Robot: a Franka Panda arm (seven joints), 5 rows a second.
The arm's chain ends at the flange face. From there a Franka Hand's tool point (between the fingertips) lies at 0.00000 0.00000 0.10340 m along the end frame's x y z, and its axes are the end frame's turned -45 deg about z.
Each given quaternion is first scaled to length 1.
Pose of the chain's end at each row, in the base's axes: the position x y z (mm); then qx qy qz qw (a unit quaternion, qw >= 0):
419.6, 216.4, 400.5, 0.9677, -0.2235, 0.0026, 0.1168
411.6, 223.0, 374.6, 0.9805, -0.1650, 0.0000, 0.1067
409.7, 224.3, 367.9, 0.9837, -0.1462, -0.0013, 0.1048
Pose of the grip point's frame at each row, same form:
414.7, 192.9, 299.9, 0.9795, 0.1638, -0.0423, 0.1089
408.0, 201.4, 273.6, 0.9690, 0.2228, -0.0408, 0.0986
406.3, 203.0, 266.8, 0.9648, 0.2414, -0.0413, 0.0963

